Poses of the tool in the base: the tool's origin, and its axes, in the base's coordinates. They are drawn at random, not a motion.
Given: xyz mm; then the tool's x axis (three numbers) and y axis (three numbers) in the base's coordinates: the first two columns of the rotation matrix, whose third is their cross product.
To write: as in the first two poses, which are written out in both.
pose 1, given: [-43.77 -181.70 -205.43 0.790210 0.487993 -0.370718 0.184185 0.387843 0.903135]
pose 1, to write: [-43.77 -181.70 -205.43 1.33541 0.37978 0.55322]
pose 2, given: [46.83 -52.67 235.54 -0.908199 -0.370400 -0.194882 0.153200 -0.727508 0.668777]
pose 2, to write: [46.83 -52.67 235.54 0.75029 0.19614 -2.75435]
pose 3, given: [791.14 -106.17 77.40 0.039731 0.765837 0.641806 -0.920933 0.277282 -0.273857]
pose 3, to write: [791.14 -106.17 77.40 -0.36517 -0.69685 1.51896]
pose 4, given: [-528.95 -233.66 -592.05 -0.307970 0.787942 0.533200 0.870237 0.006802 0.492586]
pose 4, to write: [-528.95 -233.66 -592.05 2.52009 -0.56238 1.94339]
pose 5, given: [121.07 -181.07 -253.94 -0.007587 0.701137 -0.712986 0.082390 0.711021 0.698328]
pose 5, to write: [121.07 -181.07 -253.94 1.66100 0.79375 1.58162]
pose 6, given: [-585.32 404.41 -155.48 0.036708 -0.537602 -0.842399 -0.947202 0.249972 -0.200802]
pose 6, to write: [-585.32 404.41 -155.48 -2.75973 1.00172 -1.50262]
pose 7, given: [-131.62 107.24 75.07 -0.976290 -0.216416 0.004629 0.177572 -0.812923 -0.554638]
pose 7, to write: [-131.62 107.24 75.07 -0.58794 -0.00463 -2.92345]
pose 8, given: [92.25 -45.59 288.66 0.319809 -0.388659 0.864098 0.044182 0.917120 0.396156]
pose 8, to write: [92.25 -45.59 288.66 0.90606 -1.04336 -0.88228]
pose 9, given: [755.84 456.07 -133.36 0.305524 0.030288 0.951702 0.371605 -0.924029 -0.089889]
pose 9, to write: [755.84 456.07 -133.36 -2.84446 -1.25873 0.09881]
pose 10, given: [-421.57 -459.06 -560.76 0.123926 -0.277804 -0.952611 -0.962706 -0.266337 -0.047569]
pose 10, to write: [-421.57 -459.06 -560.76 -2.98457 1.26171 -1.15120]
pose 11, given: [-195.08 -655.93 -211.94 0.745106 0.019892 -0.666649 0.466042 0.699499 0.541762]
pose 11, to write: [-195.08 -655.93 -211.94 0.81370 0.72970 0.02669]
